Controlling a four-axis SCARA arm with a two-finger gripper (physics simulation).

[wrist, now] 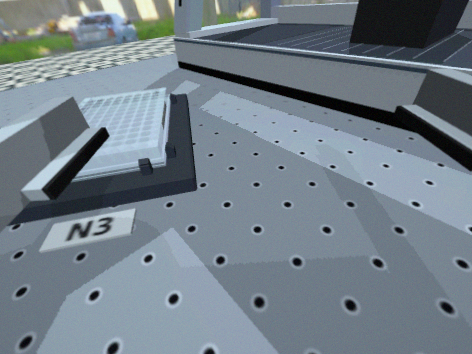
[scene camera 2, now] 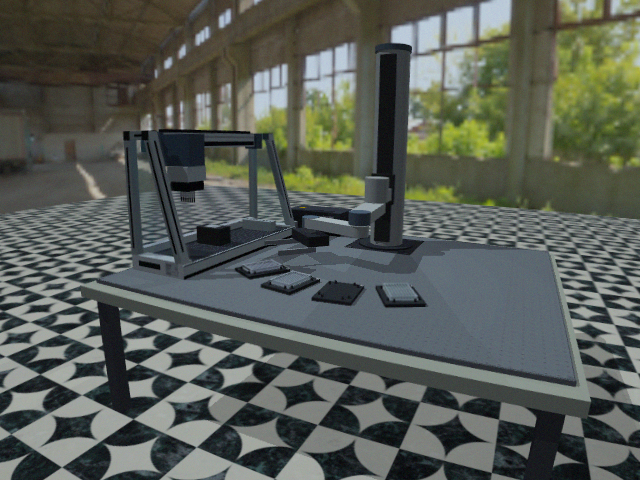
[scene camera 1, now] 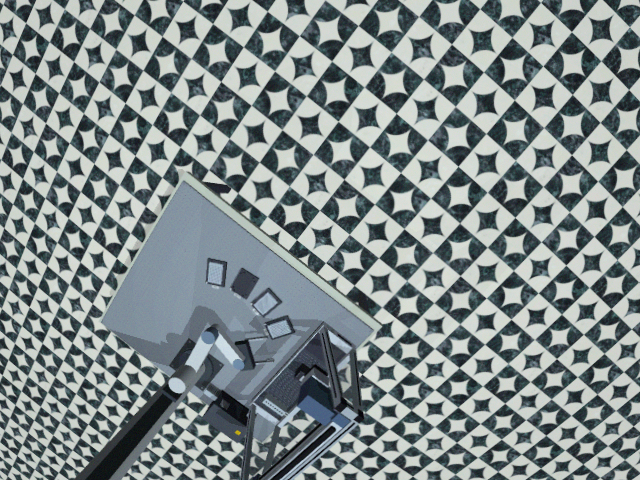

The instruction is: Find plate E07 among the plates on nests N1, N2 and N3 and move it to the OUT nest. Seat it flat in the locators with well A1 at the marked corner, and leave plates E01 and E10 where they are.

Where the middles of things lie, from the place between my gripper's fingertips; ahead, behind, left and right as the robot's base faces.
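From the clear well plate [wrist: 137, 122], my hand is now 4 cm above it, 12 cm short of it and 4 cm to the right of it. Counting from my hand, the N3 nest [wrist: 178, 176] is 4 cm below, 12 cm ahead and 4 cm to the left, while the pipettor tray [wrist: 435, 56] is 3 cm below, 13 cm behind and 26 cm to the right. The pipette head [scene camera 2: 185, 179] is 28 cm above my hand, 21 cm to the right of it and 23 cm ahead of it. Going by their middles, of the things named here that pipette head is the farthest from my hand.
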